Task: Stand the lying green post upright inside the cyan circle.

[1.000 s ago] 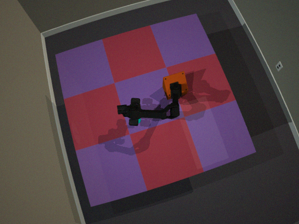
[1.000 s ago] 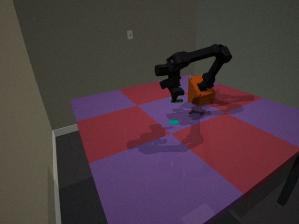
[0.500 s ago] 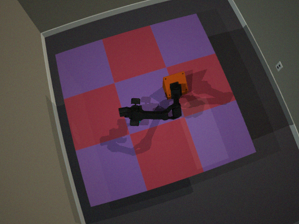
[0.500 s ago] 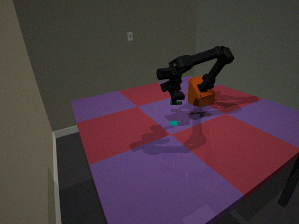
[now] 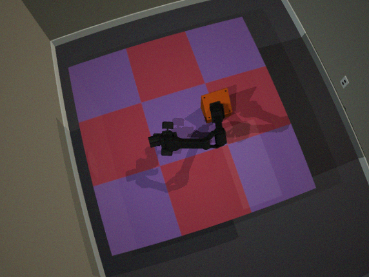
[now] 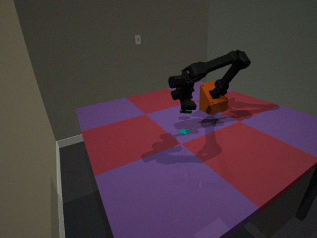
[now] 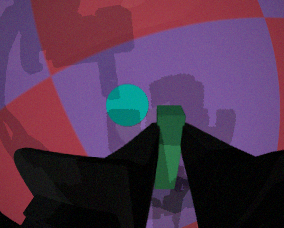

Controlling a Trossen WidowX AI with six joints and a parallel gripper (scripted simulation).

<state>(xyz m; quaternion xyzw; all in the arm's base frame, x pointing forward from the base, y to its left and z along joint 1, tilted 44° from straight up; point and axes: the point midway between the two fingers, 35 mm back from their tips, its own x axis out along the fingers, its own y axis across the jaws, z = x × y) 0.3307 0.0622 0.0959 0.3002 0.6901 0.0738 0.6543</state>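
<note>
My gripper tip is 20 mm to the right of the cyan circle and 120 mm above it. From my gripper tip the other things lie so: green post: 20 mm behind, 10 mm to the left.
</note>
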